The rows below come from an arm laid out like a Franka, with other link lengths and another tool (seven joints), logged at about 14 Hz.
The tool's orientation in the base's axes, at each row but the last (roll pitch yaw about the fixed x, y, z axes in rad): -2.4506 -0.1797 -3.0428; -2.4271 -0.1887 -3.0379; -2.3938 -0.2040 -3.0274; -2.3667 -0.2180 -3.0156; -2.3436 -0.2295 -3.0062; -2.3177 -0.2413 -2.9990
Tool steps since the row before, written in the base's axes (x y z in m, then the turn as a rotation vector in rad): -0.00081 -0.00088 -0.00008 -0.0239 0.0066 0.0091; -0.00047 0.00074 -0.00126 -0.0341 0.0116 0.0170; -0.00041 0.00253 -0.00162 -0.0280 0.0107 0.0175; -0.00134 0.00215 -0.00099 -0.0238 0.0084 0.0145; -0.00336 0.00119 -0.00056 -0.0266 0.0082 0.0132; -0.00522 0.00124 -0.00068 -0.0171 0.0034 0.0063
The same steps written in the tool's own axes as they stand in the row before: 0.00086 -0.00046 0.00069 0.0244 0.0038 -0.0094; 0.00015 0.00145 0.00048 0.0353 0.0045 -0.0179; -0.00021 0.00297 -0.00056 0.0296 0.0021 -0.0180; 0.00082 0.00248 -0.00076 0.0252 0.0016 -0.0146; 0.00296 0.00205 -0.00028 0.0276 0.0031 -0.0134; 0.00468 0.00270 -0.00019 0.0175 0.0023 -0.0057
